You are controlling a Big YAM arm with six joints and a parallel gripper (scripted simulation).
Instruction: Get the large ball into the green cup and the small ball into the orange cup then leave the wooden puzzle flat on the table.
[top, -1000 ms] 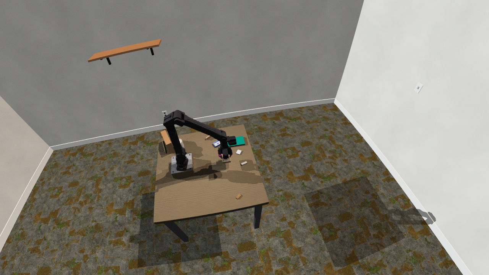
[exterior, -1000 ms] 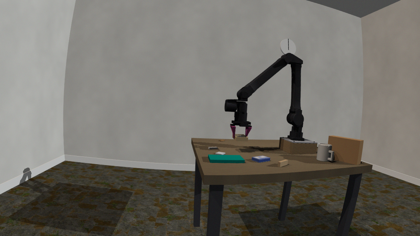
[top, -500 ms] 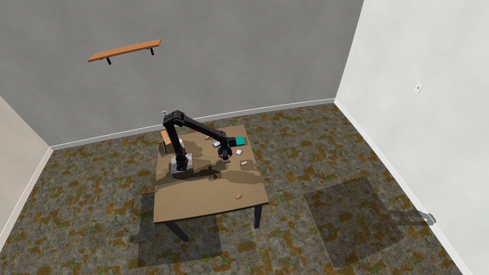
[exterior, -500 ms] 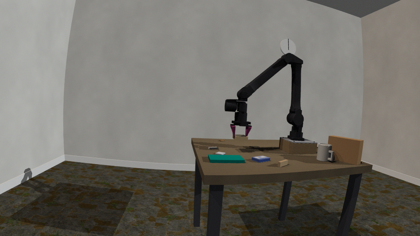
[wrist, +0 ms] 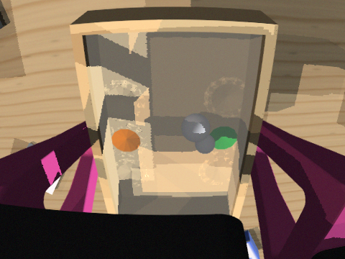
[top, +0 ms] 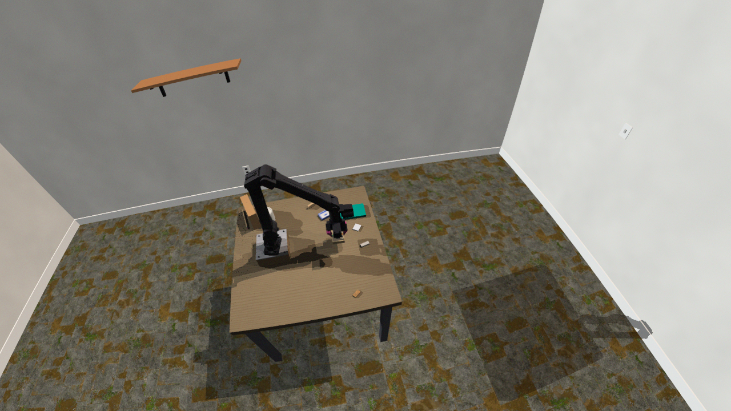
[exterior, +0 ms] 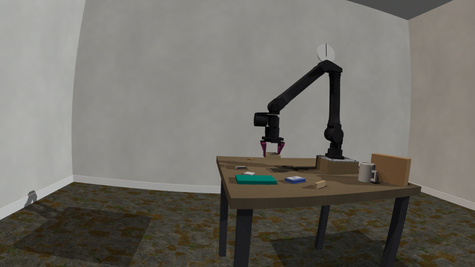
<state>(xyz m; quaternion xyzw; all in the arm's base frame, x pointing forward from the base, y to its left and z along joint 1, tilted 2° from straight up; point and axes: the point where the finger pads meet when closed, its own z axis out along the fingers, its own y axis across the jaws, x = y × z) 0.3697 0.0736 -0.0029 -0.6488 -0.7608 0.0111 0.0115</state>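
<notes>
The wooden puzzle is 10 mm below my hand. From my hand the other things lie so: white mug (470 mm behind, 190 mm to the left, 30 mm below); then wooden block (310 mm to the left, 190 mm behind, 70 mm below); then teal flat block (240 mm to the left, 80 mm ahead, 70 mm below).
</notes>
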